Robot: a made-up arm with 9 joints. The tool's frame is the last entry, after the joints.
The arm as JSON. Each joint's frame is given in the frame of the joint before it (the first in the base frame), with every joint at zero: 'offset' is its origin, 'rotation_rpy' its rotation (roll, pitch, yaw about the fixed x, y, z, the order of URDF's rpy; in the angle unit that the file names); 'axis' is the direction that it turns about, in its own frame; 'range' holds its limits. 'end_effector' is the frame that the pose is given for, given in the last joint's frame.
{
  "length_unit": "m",
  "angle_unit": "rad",
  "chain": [
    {
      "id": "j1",
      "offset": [
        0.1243,
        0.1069,
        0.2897
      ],
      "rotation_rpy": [
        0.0,
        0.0,
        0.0
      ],
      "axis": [
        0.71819,
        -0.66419,
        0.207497
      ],
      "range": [
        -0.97,
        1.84
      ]
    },
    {
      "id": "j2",
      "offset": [
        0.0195,
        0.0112,
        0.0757
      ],
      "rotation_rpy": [
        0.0,
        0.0,
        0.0
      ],
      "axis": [
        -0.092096,
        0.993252,
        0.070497
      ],
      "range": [
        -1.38,
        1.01
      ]
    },
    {
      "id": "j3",
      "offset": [
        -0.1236,
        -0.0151,
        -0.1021
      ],
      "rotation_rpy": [
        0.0,
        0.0,
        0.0
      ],
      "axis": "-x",
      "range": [
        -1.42,
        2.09
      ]
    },
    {
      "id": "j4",
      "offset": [
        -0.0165,
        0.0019,
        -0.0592
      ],
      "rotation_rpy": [
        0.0,
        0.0,
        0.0
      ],
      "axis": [
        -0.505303,
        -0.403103,
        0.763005
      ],
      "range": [
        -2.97,
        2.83
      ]
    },
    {
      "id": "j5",
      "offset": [
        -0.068,
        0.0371,
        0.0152
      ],
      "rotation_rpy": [
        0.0,
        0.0,
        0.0
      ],
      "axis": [
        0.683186,
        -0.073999,
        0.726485
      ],
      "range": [
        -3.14,
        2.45
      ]
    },
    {
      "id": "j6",
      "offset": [
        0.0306,
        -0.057,
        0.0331
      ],
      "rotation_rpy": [
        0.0,
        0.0,
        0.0
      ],
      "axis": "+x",
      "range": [
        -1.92,
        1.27
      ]
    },
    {
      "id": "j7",
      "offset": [
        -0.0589,
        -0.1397,
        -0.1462
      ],
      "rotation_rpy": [
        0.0,
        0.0,
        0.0
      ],
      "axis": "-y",
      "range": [
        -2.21,
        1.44
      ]
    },
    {
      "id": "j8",
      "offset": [
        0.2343,
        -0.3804,
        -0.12
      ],
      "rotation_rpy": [
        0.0,
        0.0,
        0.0
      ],
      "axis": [
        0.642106,
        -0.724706,
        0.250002
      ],
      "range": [
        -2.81,
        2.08
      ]
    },
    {
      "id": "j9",
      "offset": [
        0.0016,
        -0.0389,
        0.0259
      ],
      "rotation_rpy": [
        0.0,
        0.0,
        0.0
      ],
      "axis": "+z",
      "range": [
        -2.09,
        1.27
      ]
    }
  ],
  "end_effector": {
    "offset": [
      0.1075,
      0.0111,
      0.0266
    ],
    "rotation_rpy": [
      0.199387,
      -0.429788,
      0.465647
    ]
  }
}
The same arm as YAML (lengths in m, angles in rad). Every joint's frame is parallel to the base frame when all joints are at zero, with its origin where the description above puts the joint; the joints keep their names.
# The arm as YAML. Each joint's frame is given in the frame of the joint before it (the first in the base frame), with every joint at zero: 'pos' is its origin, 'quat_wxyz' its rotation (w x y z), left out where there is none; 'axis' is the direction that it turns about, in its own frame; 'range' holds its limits. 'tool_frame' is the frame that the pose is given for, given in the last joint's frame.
length_unit: m
angle_unit: rad
joints:
  - joint: j1
    pos: [0.1243, 0.1069, 0.2897]
    axis: [0.71819, -0.66419, 0.207497]
    range: [-0.97, 1.84]
  - joint: j2
    pos: [0.0195, 0.0112, 0.0757]
    axis: [-0.092096, 0.993252, 0.070497]
    range: [-1.38, 1.01]
  - joint: j3
    pos: [-0.1236, -0.0151, -0.1021]
    axis: "-x"
    range: [-1.42, 2.09]
  - joint: j4
    pos: [-0.0165, 0.0019, -0.0592]
    axis: [-0.505303, -0.403103, 0.763005]
    range: [-2.97, 2.83]
  - joint: j5
    pos: [-0.068, 0.0371, 0.0152]
    axis: [0.683186, -0.073999, 0.726485]
    range: [-3.14, 2.45]
  - joint: j6
    pos: [0.0306, -0.057, 0.0331]
    axis: "+x"
    range: [-1.92, 1.27]
  - joint: j7
    pos: [-0.0589, -0.1397, -0.1462]
    axis: "-y"
    range: [-2.21, 1.44]
  - joint: j8
    pos: [0.2343, -0.3804, -0.12]
    axis: [0.642106, -0.724706, 0.250002]
    range: [-2.81, 2.08]
  - joint: j9
    pos: [0.0016, -0.0389, 0.0259]
    axis: "+z"
    range: [-2.09, 1.27]
tool_frame:
  pos: [0.1075, 0.0111, 0.0266]
  quat_wxyz: [0.941021, 0.143572, -0.184024, 0.244951]

